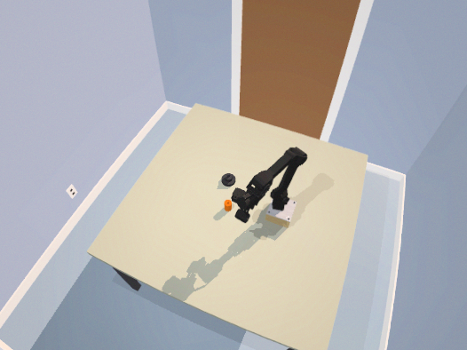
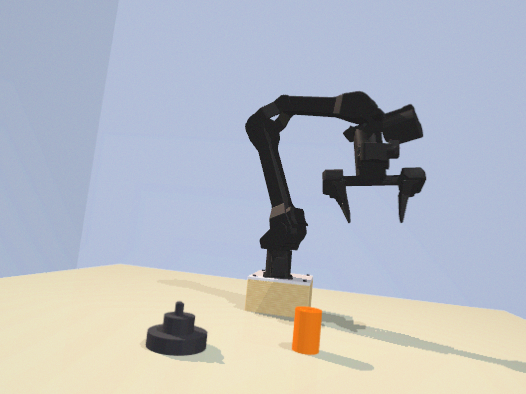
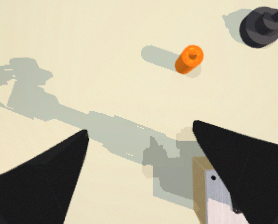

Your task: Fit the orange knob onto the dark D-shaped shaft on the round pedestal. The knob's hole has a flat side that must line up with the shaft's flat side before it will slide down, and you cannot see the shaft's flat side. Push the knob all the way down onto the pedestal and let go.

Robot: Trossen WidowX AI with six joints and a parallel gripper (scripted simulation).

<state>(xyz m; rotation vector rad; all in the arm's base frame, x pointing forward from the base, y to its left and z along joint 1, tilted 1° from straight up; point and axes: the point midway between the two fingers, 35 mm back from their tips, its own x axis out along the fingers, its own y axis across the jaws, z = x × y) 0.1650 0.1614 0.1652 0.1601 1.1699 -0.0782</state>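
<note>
My gripper tip is 18 cm above the orange knob, 12 cm to the left of it and 9 cm short of it. Also, from my gripper tip: dark round pedestal: 31 cm to the right, 18 cm below, 14 cm ahead.
</note>
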